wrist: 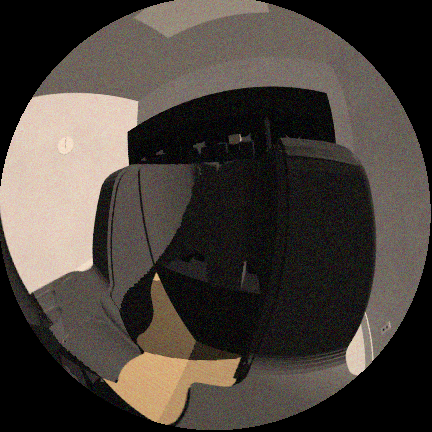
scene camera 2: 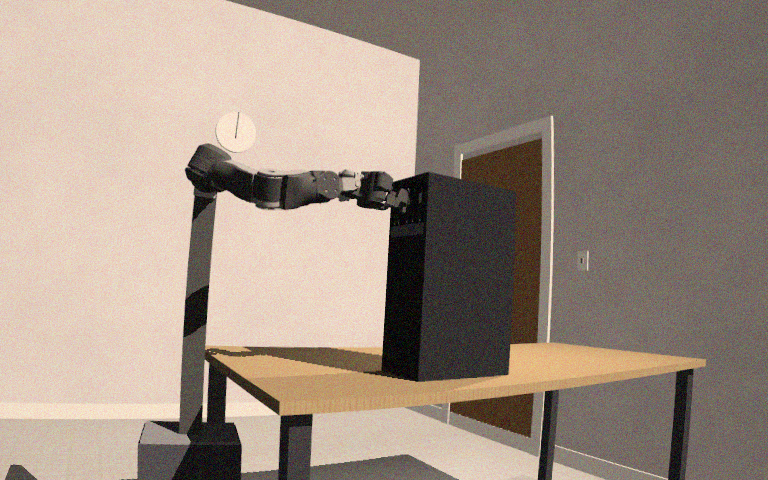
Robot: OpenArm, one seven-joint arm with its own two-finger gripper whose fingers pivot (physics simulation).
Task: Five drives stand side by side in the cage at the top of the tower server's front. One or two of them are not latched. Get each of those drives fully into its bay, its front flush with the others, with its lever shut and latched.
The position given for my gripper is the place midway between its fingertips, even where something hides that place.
I see my gripper [scene camera 2: 405,203], a black tower server [scene camera 2: 449,293], a drive cage [wrist: 194,268] and a drive [wrist: 279,126].
My gripper also shows in the wrist view [wrist: 230,227]. The black tower server is seen too in the wrist view [wrist: 286,101].
